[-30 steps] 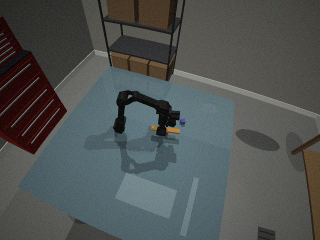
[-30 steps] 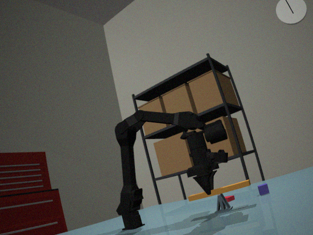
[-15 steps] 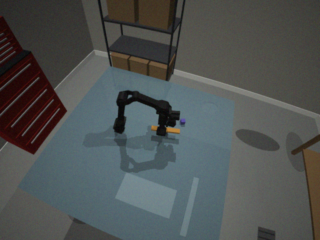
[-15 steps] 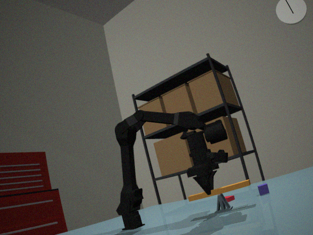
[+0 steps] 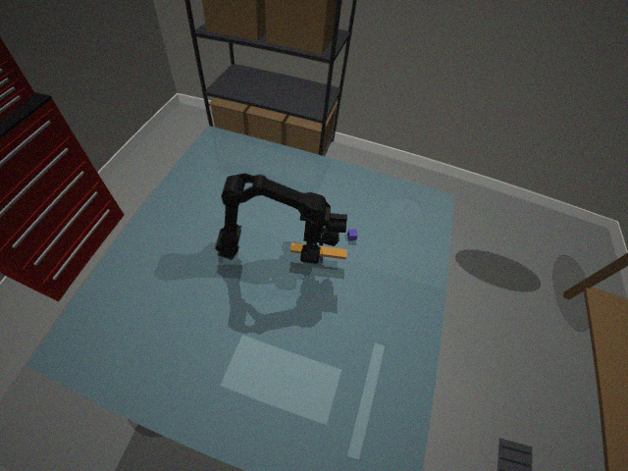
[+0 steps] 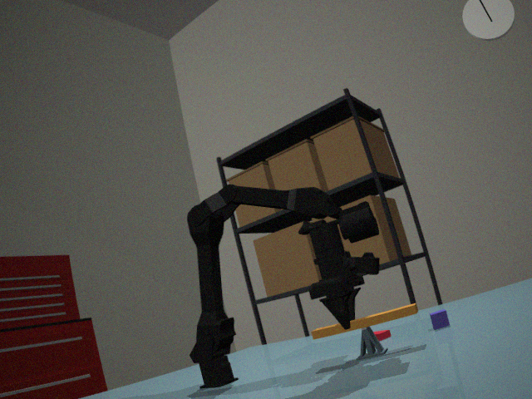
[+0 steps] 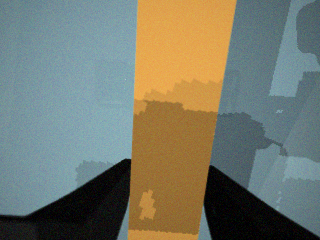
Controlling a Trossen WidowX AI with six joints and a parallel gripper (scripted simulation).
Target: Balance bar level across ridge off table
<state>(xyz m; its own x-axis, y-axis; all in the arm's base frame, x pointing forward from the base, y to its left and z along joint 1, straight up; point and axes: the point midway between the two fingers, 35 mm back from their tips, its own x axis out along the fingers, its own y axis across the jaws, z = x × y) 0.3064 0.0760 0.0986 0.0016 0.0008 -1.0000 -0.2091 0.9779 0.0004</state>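
Now: the orange bar 30 mm ahead of my gripper tip and 10 mm to the left of it. Round my gripper tip: red block (40 mm behind, 190 mm to the left, 60 mm below); then purple cube (130 mm ahead, 160 mm to the left, 50 mm below).
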